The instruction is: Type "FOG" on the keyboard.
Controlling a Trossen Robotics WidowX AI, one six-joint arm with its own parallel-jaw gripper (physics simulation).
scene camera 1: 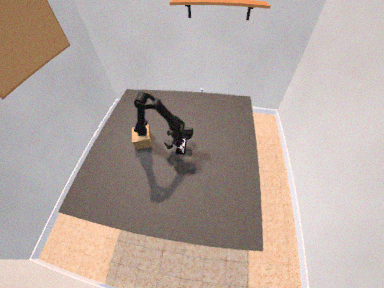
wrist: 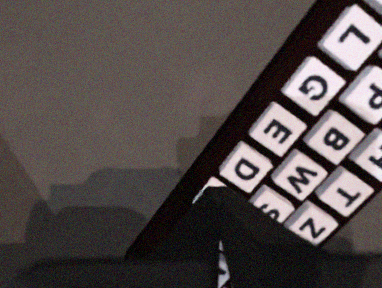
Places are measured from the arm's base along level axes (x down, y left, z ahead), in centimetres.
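Pixels of known places: gripper, between the fingertips: (scene camera 1: 178,146) (wrist: 216,196); arm's base, origin of its link: (scene camera 1: 142,132).
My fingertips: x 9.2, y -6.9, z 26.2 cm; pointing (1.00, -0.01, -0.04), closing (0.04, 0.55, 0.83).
Observation:
For each thing: its middle in the pictures, then the offset to it from my fingertips. Level surfaces: height alone.
- keyboard, middle of its body: (wrist: 318,142) (scene camera 1: 181,142) dx +0.3, dy +3.9, dz +2.0 cm
- G key, middle of its body: (wrist: 312,86) dx -0.2, dy +5.4, dz +0.3 cm
- E key, middle of its body: (wrist: 277,129) dx -0.2, dy +3.6, dz +0.2 cm
- D key, middle of its body: (wrist: 245,167) dx -0.2, dy +1.7, dz +0.1 cm
- L key, middle of its body: (wrist: 351,39) dx -0.2, dy +7.2, dz +0.3 cm
- W key, middle of its body: (wrist: 298,175) dx -0.2, dy +2.6, dz +2.0 cm
- Z key, middle of its body: (wrist: 310,224) dx -0.2, dy +1.1, dz +3.7 cm
- S key, middle of its body: (wrist: 267,209) dx -0.2, dy +0.7, dz +1.9 cm
- dark mat, height of its surface: dx +1.2 cm
The keyboard (scene camera 1: 181,150) (wrist: 270,82) is a dark board with white letter keys. It lies slanted across the right of the wrist view, where the G key (wrist: 314,86), E key (wrist: 277,129), D key (wrist: 246,167), L key (wrist: 351,37), W key (wrist: 300,172) and Z key (wrist: 312,225) can be read. No key marked F or O can be read. My gripper (scene camera 1: 179,142) (wrist: 216,196) is shut and empty, its dark tips over the lower end of the keyboard, covering most of one key beside D and part of the S key (wrist: 272,205). Whether the tips touch a key is unclear.
The arm's base stands on a wooden block (scene camera 1: 142,138) left of the keyboard, on the dark mat (scene camera 1: 220,210). The arm's shadow falls on the mat. An orange shelf (scene camera 1: 220,4) is on the back wall, and a brown panel (scene camera 1: 30,45) shows at upper left.

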